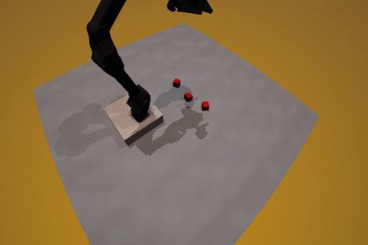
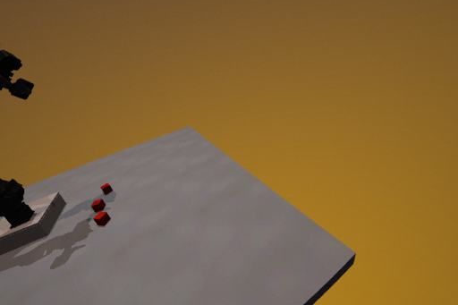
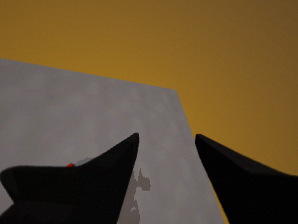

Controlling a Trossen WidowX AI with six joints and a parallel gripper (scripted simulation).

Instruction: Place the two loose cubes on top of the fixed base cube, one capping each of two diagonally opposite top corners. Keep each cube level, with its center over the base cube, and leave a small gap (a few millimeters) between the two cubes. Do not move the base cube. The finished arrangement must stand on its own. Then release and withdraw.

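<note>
The red cube lies 10 mm ahead of my gripper tip, 40 mm to the left of it and 470 mm below it.
</note>
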